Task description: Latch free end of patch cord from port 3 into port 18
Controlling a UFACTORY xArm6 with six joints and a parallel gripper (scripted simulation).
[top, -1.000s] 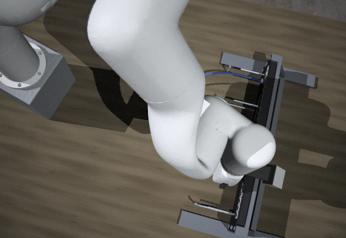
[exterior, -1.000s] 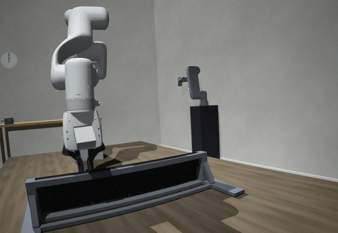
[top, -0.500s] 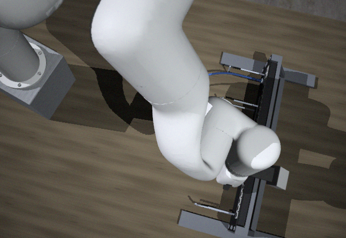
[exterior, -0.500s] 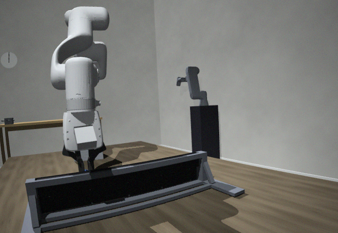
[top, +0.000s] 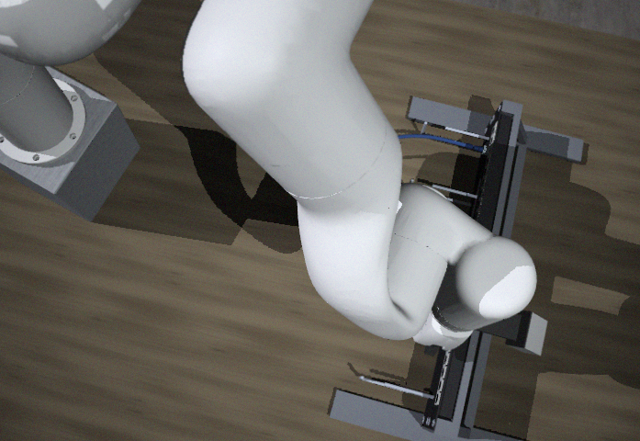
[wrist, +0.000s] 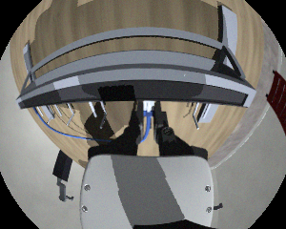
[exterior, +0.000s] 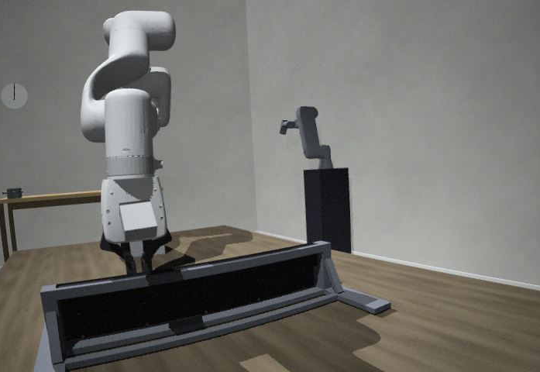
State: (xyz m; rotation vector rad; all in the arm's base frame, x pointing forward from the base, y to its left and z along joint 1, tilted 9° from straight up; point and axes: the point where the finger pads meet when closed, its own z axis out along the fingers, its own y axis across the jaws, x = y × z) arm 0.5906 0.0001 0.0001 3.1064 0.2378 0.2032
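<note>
The plug is 2 cm ahead of my hand and 1 cm below it.
</note>
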